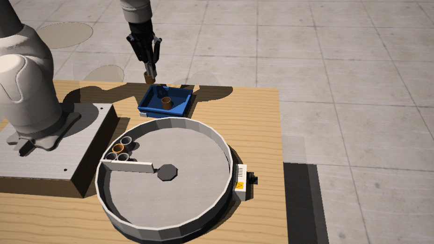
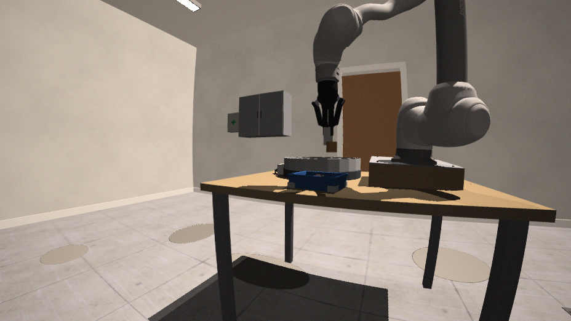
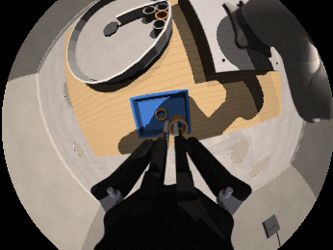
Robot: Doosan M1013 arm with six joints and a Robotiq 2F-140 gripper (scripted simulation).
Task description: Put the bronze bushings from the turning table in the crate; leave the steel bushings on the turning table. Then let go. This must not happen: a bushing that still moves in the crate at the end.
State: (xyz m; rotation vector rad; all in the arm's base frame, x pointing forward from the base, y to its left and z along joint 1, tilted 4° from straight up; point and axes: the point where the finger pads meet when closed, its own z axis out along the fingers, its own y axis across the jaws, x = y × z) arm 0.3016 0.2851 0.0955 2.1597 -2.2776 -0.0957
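My hand is 170 mm above the blue crate and 40 mm short of it. From my hand the other things lie so: round grey turning table: 350 mm to the right, 170 mm ahead, 140 mm below.
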